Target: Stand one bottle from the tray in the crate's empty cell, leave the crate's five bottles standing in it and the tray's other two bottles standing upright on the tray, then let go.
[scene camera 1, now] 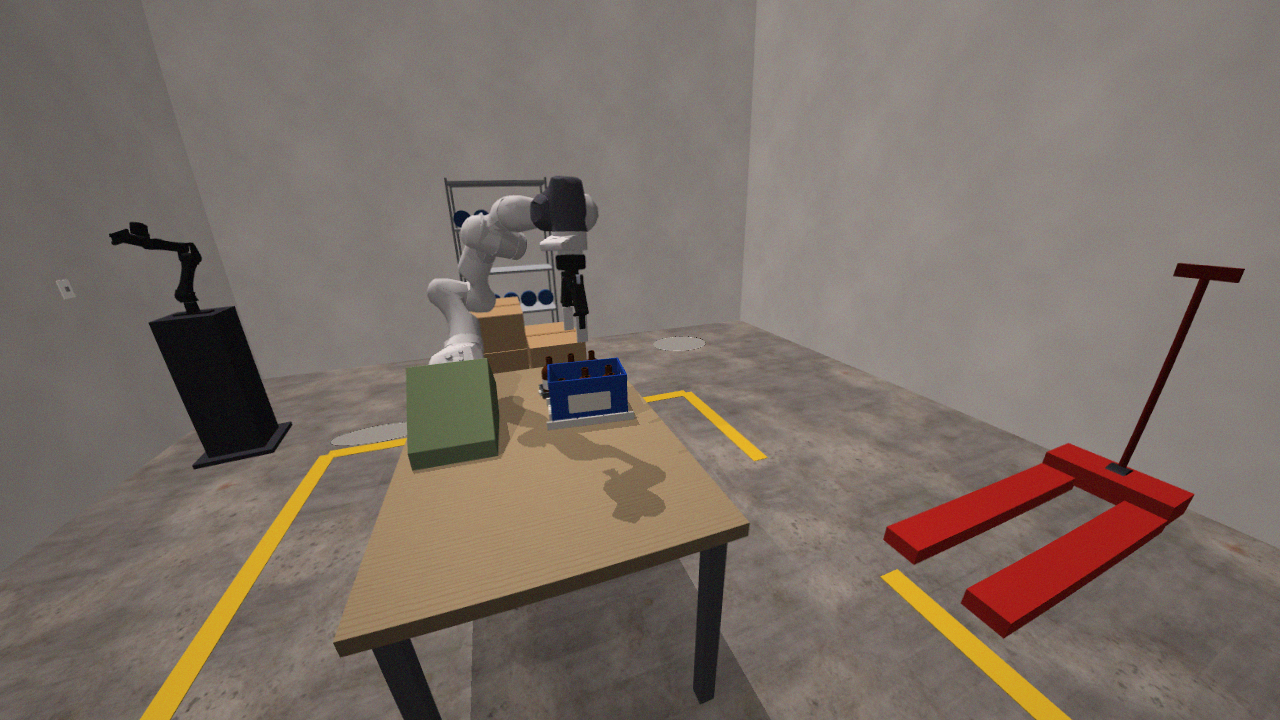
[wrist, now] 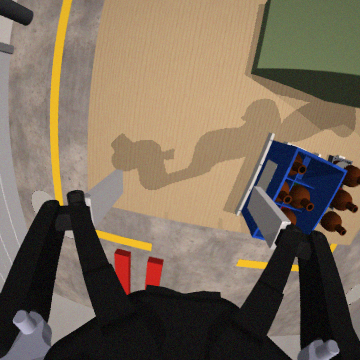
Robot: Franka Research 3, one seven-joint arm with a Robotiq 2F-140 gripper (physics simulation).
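Note:
The blue crate stands near the table's right edge. In the wrist view several brown bottles stand in it, one at its top corner and one near its middle. Bare blue interior shows in its upper right part; its lower part is partly behind a finger. Three brown bottles stand in a row behind the crate; their tray is hard to make out. My gripper is open and empty, above the crate's height in the scene view, fingers pointing down.
A large green block lies on the table across from the crate. A small grey metal part shows beside the crate. Cardboard boxes and a shelf rack stand behind the table.

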